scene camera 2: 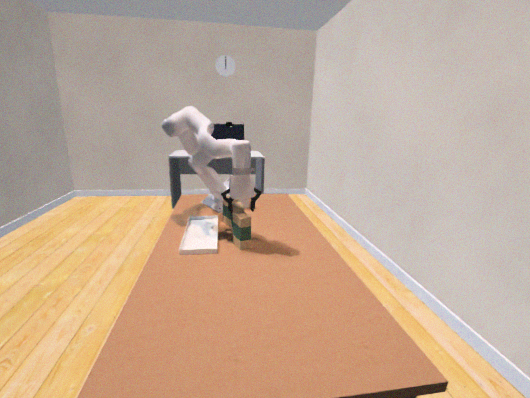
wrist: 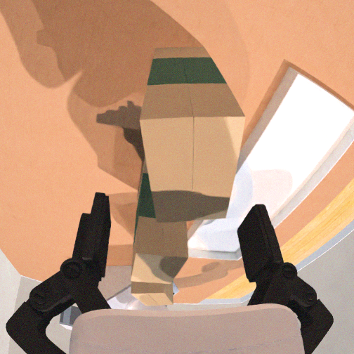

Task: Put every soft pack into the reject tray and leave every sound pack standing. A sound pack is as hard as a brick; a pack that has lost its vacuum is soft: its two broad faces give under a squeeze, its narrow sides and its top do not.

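Frame: origin at the arm's base, x right, y ahead, z up, level; centimetres.
Where they show: gripper, fingertip midpoint: [scene camera 2: 241, 211].
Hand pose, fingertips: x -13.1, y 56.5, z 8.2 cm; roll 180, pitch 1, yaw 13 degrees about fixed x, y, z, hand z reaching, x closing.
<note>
Each offset is from my fingertips to the centre of the thing. "*": to the spot under its first point. Level surfaces: height alone.
Tan packs with green bands stand upright in a row. The front pack @[dx +0.9, dy +2.6, dz -7.8 cm] [scene camera 2: 241, 232] [wrist: 192, 155] is nearest scene camera 2 and looks largest in the wrist view. A second pack [wrist: 160, 237] stands behind it, partly hidden and shaded. Another pack top [wrist: 152, 298] shows at the lower edge of the wrist view. In the scene view the packs behind overlap, with a green band @[* dx +7.4, dy -21.2, dz -8.3 cm] [scene camera 2: 227, 213] showing. My gripper [scene camera 2: 241, 206] [wrist: 180, 213] is open and empty, its fingers on either side of the row, around the rear packs' tops in the scene view. Softness cannot be seen. The white reject tray @[dx +18.8, dy -9.9, dz -13.7 cm] [scene camera 2: 192, 252] [wrist: 269, 112] holds no pack.
The tray lies beside the row, left in the scene view and right in the wrist view. The packs stand on a brown table @[dz -14.9 cm] [scene camera 2: 240, 320] [wrist: 40, 165]. The arm's base is behind them. A grey desk [scene camera 2: 175, 182] with a dark monitor [scene camera 2: 229, 131] stands further back.
</note>
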